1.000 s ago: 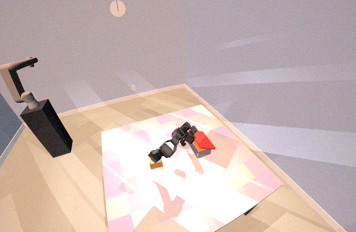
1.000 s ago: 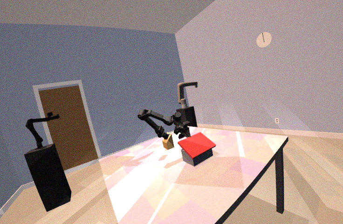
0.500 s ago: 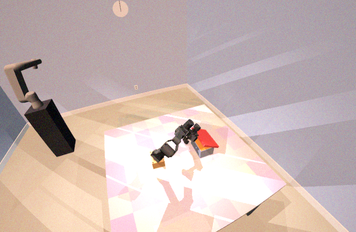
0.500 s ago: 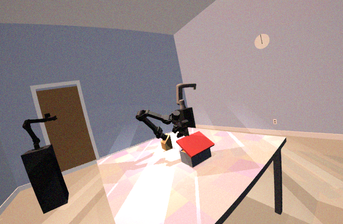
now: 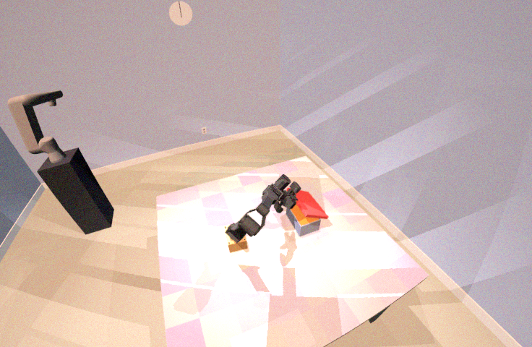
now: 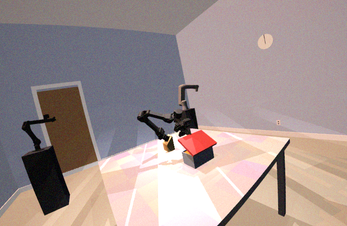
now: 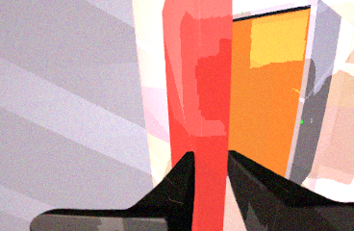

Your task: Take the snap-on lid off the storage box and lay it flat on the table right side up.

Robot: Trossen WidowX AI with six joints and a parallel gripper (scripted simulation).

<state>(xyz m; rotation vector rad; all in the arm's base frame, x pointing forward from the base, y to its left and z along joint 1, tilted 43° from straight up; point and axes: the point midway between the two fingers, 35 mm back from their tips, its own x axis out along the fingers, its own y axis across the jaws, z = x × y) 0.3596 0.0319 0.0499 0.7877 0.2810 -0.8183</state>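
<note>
My gripper tip is now 7 cm short of the red lid and 4 cm above it. Round my gripper tip: storage box (5 cm ahead, 15 cm below).
</note>
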